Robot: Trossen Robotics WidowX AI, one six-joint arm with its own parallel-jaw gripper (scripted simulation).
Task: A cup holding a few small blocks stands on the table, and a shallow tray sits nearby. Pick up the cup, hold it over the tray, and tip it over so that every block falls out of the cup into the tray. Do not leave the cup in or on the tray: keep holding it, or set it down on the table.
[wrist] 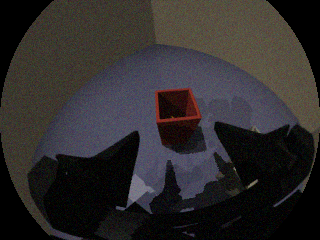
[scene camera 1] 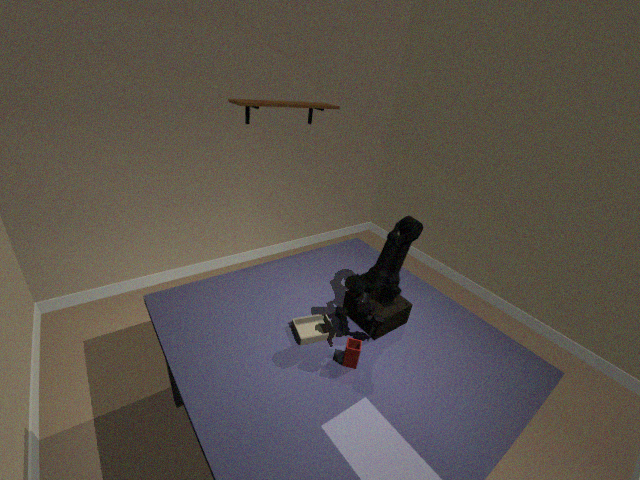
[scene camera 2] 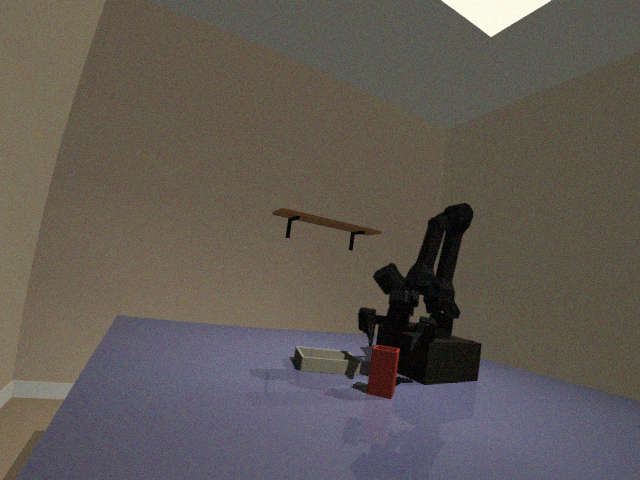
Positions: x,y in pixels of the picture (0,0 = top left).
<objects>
My gripper shows in the wrist view, in scene camera 1 [355,338] and in scene camera 2. One and the same spot on my gripper: [scene camera 2: 422,332] is [wrist: 91,158].
</objects>
